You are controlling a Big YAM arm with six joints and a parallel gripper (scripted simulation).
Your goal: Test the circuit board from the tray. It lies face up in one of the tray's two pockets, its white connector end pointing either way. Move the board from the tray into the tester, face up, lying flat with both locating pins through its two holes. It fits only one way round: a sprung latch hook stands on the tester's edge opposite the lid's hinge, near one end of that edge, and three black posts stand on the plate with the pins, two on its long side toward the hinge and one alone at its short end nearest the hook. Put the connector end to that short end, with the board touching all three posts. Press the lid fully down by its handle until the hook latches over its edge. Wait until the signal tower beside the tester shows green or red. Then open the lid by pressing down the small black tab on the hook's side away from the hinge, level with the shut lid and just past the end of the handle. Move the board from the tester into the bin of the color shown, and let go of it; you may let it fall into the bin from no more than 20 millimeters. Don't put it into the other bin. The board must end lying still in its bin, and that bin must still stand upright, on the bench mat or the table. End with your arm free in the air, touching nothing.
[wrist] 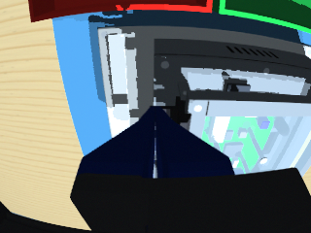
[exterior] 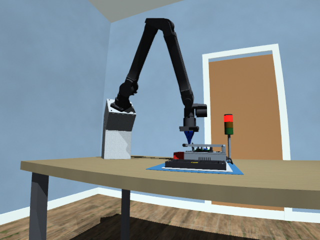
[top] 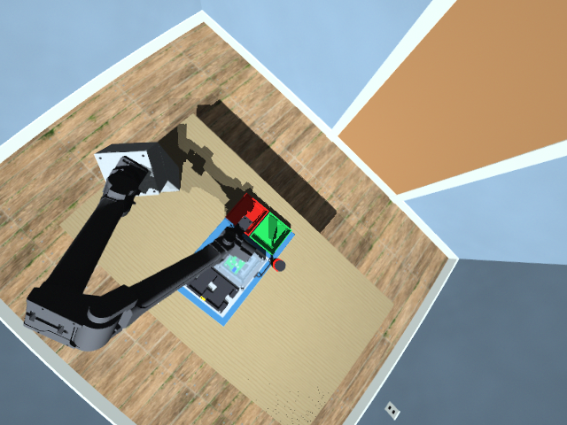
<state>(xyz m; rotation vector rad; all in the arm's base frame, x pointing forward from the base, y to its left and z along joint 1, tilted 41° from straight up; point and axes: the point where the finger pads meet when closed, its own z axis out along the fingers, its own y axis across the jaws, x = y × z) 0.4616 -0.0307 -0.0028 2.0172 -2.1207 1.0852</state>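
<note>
Right now the black latch hook is 1 cm ahead of my hand and 1 cm below it. From my hand the other things lie so: green circuit board (6 cm ahead, 7 cm to the right, 3 cm below); tester plate (7 cm ahead, 7 cm to the right, 3 cm below); tester lid (6 cm ahead, 7 cm to the right, 1 cm below).
</note>
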